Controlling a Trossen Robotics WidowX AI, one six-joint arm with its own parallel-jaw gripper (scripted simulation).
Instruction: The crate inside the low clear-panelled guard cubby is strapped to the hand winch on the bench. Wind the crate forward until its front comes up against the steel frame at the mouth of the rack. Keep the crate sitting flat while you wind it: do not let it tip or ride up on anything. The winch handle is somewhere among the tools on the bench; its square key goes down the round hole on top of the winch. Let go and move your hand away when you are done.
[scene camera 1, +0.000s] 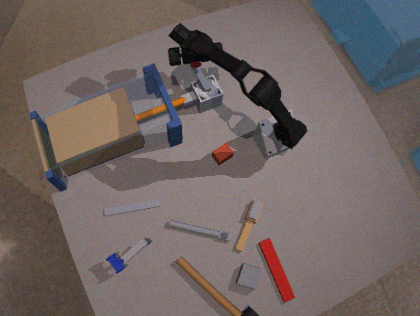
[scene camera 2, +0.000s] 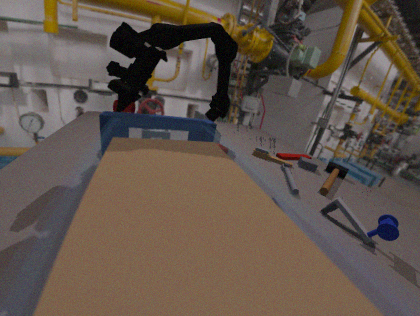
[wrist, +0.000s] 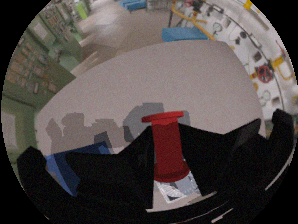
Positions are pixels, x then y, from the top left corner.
Labels:
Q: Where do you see my gripper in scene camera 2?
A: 119, 111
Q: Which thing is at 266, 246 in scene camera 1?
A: A red bar.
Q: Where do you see a blue-handled tool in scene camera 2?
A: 387, 229

